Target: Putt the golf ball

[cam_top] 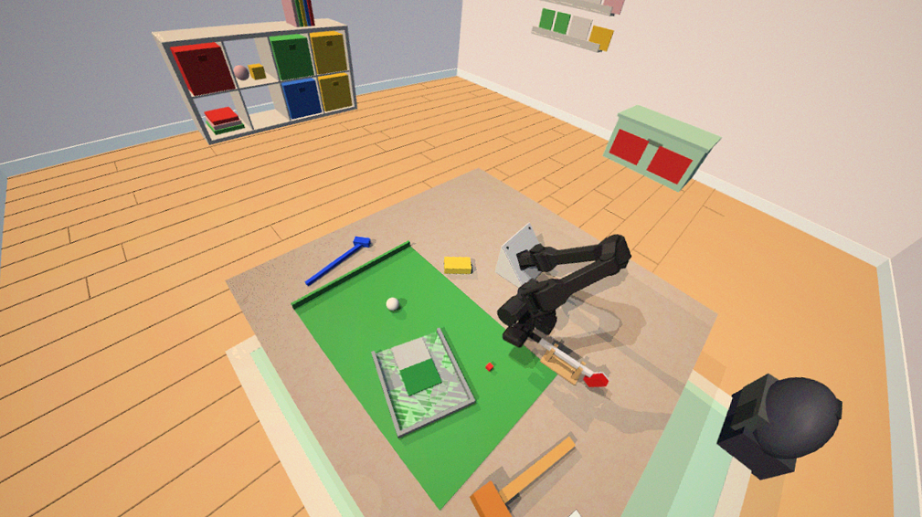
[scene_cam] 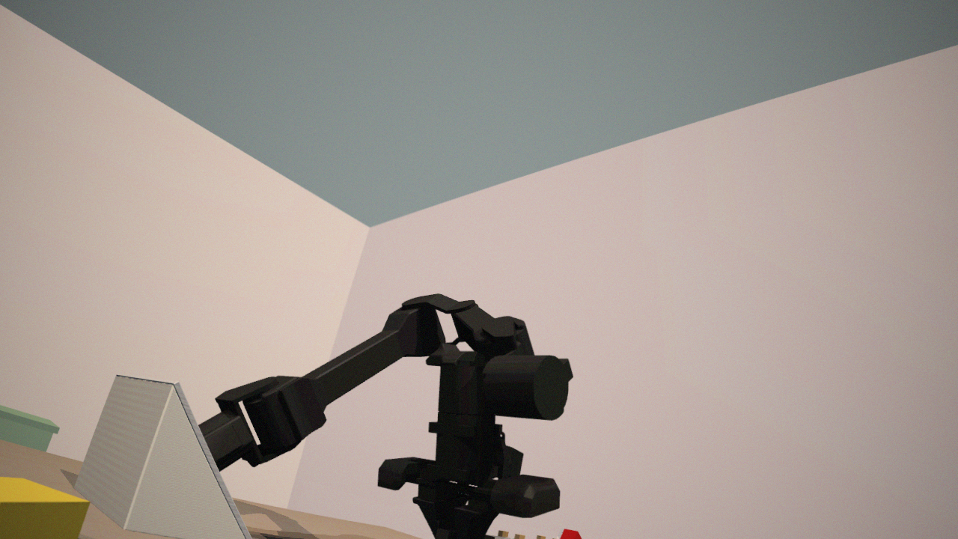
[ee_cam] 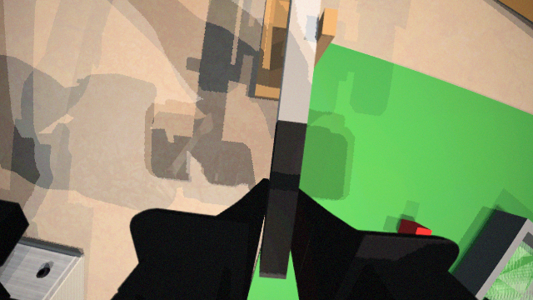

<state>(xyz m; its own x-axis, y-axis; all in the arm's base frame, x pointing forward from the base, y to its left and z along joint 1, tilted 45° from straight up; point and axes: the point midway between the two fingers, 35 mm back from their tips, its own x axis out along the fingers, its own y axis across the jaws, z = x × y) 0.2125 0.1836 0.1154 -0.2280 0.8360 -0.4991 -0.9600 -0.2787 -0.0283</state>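
My gripper tip is 30 mm past the yellow block, 380 mm to the left of it and 20 mm above it. From my gripper tip the other things lie so: wooden stand (30 mm behind, 130 mm to the left); then red putter (30 mm behind, 110 mm to the left, 30 mm above); then small red cube (150 mm ahead, 10 mm to the right, 20 mm below).
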